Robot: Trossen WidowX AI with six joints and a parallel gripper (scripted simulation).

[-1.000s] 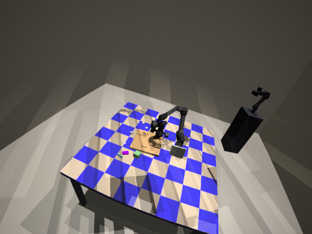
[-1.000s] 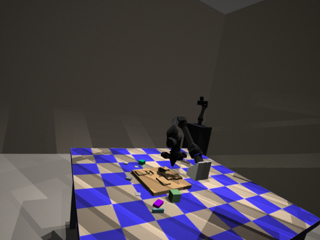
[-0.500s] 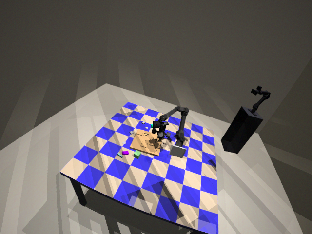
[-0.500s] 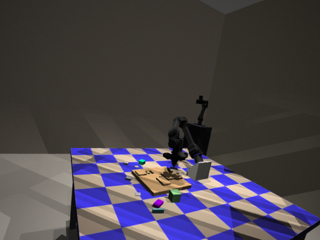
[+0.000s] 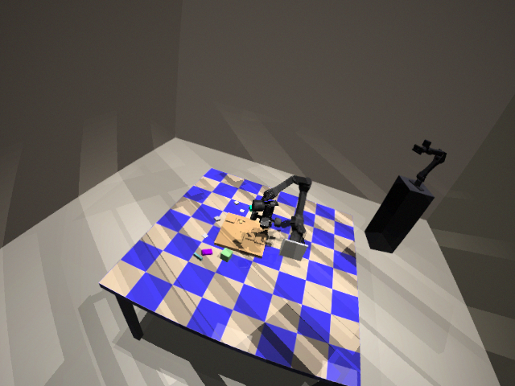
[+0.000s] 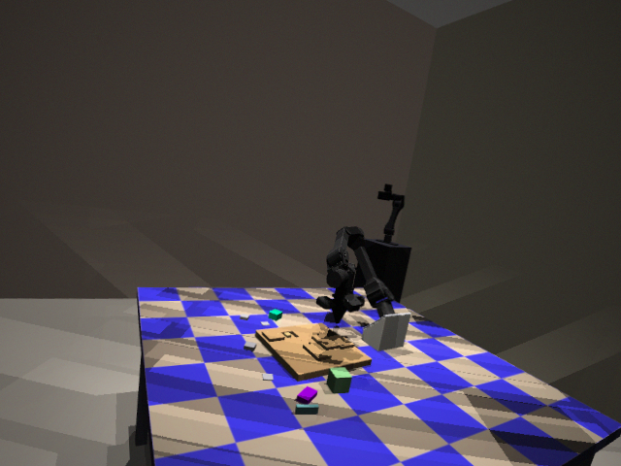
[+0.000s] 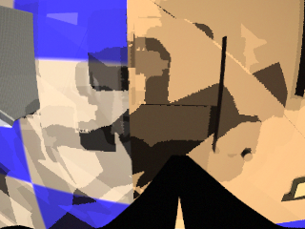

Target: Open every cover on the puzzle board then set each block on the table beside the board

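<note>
Right now the tan puzzle board is 110 mm ahead of my gripper tip, 10 mm to the right of it and 60 mm below it. The rest, counted from my gripper tip: dark green block: 90 mm ahead, 260 mm to the right, 70 mm below; green cube: 180 mm ahead, 220 mm to the left, 60 mm below; purple block: 290 mm ahead, 220 mm to the left, 70 mm below.
</note>
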